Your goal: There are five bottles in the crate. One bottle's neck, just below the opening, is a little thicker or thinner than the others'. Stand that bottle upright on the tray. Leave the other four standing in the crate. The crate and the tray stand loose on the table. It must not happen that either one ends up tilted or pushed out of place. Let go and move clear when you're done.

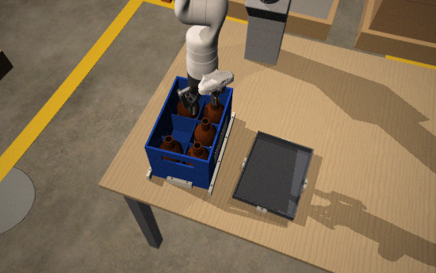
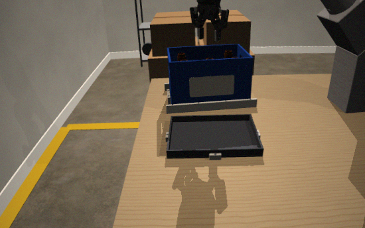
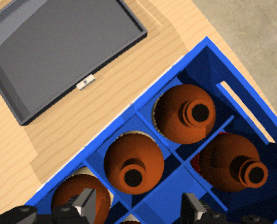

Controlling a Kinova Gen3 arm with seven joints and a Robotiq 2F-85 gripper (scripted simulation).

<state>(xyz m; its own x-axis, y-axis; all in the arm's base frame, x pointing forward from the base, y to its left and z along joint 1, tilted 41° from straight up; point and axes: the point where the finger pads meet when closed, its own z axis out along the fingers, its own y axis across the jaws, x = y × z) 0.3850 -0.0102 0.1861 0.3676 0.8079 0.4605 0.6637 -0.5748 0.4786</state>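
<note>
The blue crate lies 1 cm ahead of my hand, 4 cm to the right of it and 16 cm below it. From my hand the other things lie so: dark grey tray (4 cm behind, 24 cm to the left, 23 cm below).
</note>
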